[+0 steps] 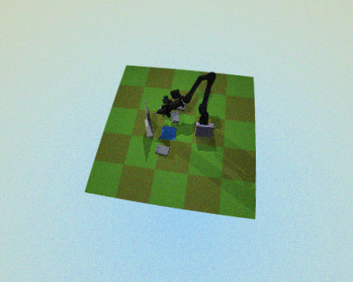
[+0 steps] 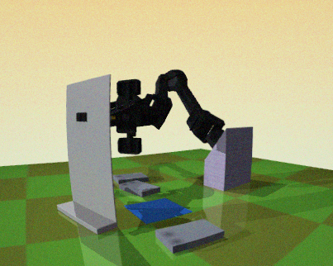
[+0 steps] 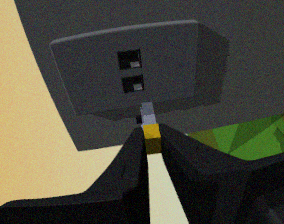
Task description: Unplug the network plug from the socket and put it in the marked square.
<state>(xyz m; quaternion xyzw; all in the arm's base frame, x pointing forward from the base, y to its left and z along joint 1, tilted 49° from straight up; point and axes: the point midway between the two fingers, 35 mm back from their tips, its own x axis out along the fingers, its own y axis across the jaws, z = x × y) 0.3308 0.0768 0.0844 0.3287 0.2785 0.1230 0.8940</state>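
Now: gripper tip 80 mm past the blue marked square, 60 mm to the right of it and 210 mm above it. The rest, counted from my gripper tip: grey panel 70 mm ahead, 20 mm to the left, 80 mm below; plug 10 mm ahead.
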